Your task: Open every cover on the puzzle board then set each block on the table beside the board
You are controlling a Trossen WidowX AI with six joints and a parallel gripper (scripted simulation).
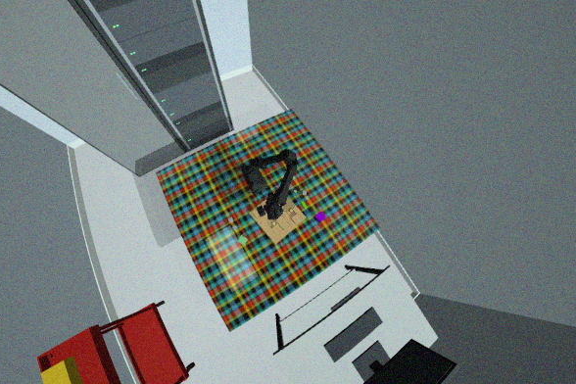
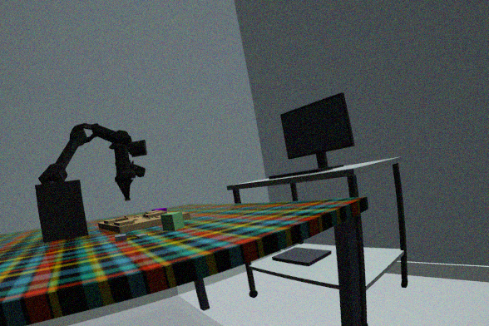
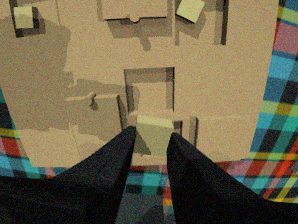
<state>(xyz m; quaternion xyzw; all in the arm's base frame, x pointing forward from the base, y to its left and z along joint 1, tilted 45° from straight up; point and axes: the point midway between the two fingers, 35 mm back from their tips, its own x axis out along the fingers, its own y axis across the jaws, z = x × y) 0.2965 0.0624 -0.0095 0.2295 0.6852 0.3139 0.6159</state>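
Now: gripper tip 40 mm short of the bright green block, 250 mm to the right of it and 100 mm above it. The rest, counted from my gripper tip: purple block 170 mm ahead, 320 mm to the left, 90 mm below; grey piece 60 mm behind, 290 mm to the right, 100 mm below; pale green block 110 mm ahead, 260 mm to the right, 80 mm below.
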